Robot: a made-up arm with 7 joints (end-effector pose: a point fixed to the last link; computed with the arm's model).
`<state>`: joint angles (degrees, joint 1 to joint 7).
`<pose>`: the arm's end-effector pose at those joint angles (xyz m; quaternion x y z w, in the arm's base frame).
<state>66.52 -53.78 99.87 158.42 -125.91 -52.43 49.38</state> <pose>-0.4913 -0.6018 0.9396 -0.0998 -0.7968 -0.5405 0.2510</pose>
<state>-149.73 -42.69 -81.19 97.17 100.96 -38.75 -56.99</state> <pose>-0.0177 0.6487 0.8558 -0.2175 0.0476 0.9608 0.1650</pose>
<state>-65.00 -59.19 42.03 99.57 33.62 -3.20 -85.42</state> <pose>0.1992 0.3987 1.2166 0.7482 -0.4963 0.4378 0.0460</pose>
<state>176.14 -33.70 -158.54 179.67 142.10 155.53 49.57</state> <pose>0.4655 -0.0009 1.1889 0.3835 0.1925 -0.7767 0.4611</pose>
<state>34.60 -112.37 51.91 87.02 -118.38 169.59 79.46</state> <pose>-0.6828 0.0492 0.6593 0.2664 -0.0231 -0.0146 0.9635</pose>
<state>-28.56 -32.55 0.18 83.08 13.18 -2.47 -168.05</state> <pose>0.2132 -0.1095 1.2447 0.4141 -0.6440 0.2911 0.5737</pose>
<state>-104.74 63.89 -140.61 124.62 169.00 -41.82 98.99</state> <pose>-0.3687 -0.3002 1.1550 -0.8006 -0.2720 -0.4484 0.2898</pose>
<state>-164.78 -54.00 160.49 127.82 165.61 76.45 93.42</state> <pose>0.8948 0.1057 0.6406 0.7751 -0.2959 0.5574 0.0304</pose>
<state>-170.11 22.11 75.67 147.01 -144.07 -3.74 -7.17</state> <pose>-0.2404 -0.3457 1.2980 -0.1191 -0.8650 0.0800 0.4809</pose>
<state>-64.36 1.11 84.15 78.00 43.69 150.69 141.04</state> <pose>0.5013 0.2848 0.8304 0.4696 0.8688 0.1402 0.0709</pose>
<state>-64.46 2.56 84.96 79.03 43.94 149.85 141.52</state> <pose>0.5036 0.2846 0.8387 0.4698 0.8661 0.1553 0.0713</pose>
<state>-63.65 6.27 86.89 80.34 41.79 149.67 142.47</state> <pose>0.5017 0.2879 0.8482 0.4487 0.8752 0.1674 0.0684</pose>
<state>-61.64 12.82 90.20 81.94 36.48 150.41 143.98</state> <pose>0.4947 0.2935 0.8599 0.4004 0.8965 0.1782 0.0649</pose>
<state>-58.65 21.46 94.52 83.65 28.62 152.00 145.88</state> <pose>0.4846 0.2969 0.8735 0.3318 0.9213 0.1914 0.0670</pose>
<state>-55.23 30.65 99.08 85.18 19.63 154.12 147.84</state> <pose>0.4758 0.2947 0.8861 0.2591 0.9400 0.2077 0.0784</pose>
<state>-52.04 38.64 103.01 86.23 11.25 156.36 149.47</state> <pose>0.4710 0.2889 0.8937 0.1979 0.9498 0.2225 0.0955</pose>
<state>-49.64 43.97 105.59 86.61 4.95 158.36 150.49</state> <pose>0.4686 0.2851 0.8950 0.1547 0.9547 0.2284 0.1114</pose>
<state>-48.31 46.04 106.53 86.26 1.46 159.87 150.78</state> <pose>0.4652 0.2872 0.8911 0.1279 0.9591 0.2217 0.1209</pose>
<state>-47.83 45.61 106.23 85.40 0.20 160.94 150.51</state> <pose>0.4598 0.2941 0.8844 0.1120 0.9644 0.2051 0.1239</pose>
